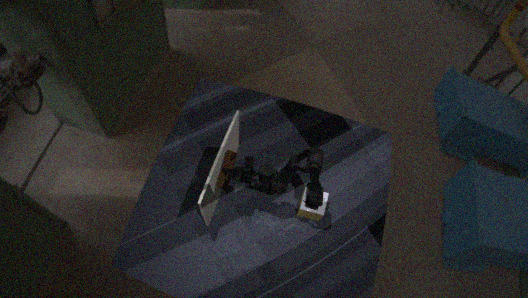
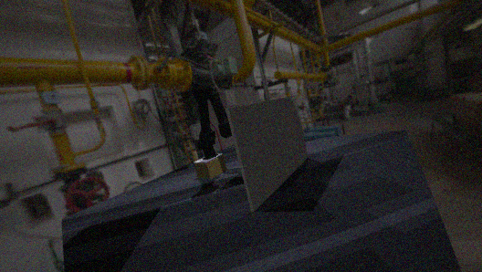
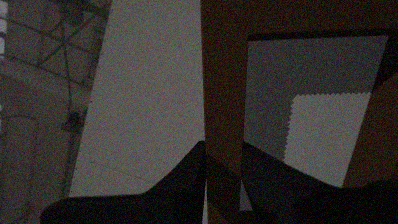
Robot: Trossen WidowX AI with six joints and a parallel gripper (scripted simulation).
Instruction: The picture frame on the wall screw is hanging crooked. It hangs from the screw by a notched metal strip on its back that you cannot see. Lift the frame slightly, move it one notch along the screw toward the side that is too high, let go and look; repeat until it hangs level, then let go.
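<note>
Right now my gripper tip is 5 cm above the picture frame and 2 cm to the left of it. From my gripper tip the other things lie so: wall panel (6 cm below, 2 cm to the right, 1 cm ahead).
</note>
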